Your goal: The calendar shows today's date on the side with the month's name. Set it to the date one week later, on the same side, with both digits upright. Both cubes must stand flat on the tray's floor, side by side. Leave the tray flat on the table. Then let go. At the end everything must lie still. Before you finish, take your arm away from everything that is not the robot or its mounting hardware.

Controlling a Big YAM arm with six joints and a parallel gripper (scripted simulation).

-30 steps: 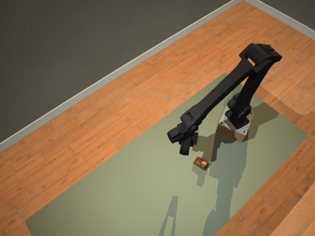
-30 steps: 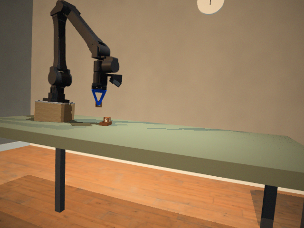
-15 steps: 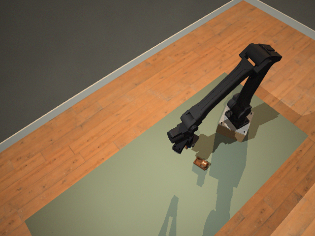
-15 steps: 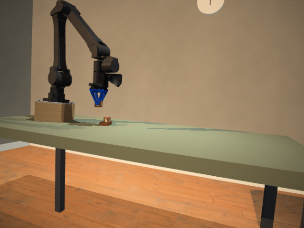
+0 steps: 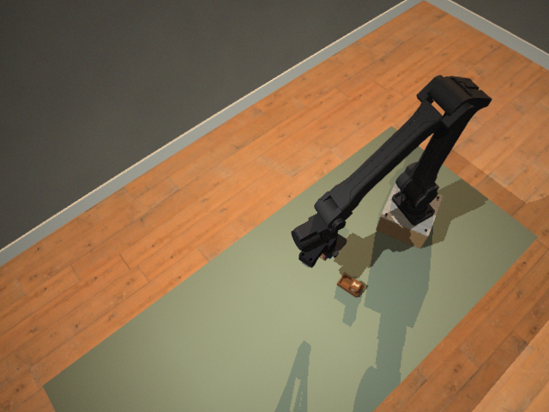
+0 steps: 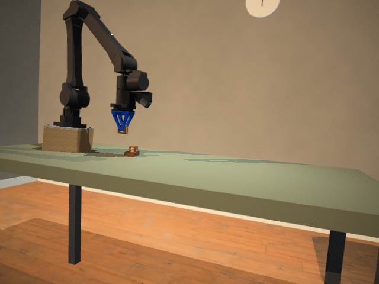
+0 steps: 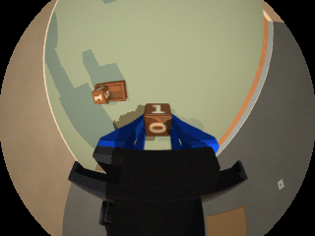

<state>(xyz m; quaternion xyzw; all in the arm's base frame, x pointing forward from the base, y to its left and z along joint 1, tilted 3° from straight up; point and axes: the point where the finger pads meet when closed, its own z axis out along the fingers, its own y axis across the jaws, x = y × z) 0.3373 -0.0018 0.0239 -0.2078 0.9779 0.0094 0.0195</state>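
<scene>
Now: hand 110 mm above the brown tray, 100 mm to the right of it and 40 mm past it. Also, from my hand: brown digit cube (right at my hand).
</scene>
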